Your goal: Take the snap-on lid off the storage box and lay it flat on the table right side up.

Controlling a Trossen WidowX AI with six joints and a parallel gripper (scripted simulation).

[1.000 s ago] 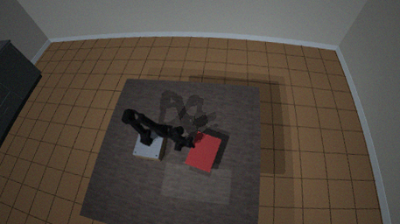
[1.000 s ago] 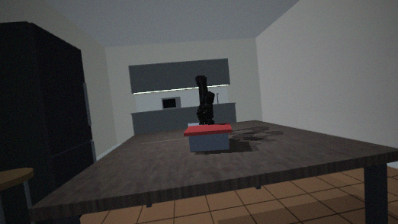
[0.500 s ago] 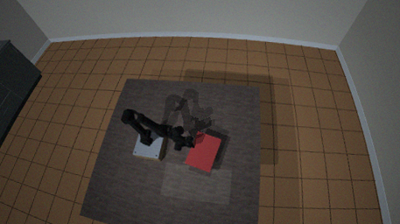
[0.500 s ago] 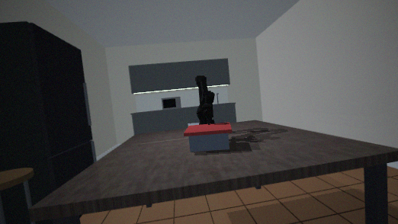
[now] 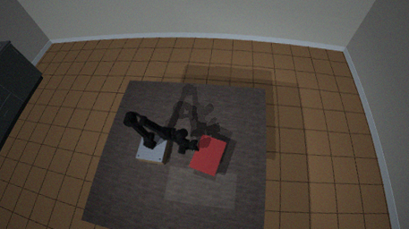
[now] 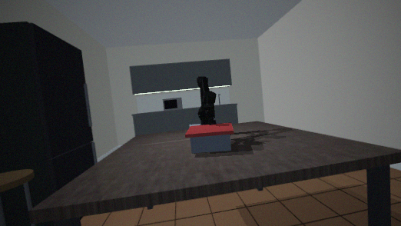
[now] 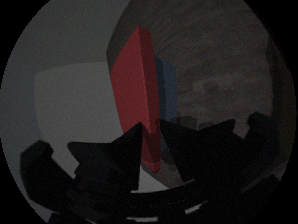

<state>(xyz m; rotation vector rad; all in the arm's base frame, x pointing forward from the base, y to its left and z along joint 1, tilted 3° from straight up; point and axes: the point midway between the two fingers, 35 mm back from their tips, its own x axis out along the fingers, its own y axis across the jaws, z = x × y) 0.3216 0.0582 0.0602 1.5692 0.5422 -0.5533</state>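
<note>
Now: gripper tip 8 cm short of the red lid. Round my gripper tip: storage box (8 cm ahead, 6 cm below).
</note>
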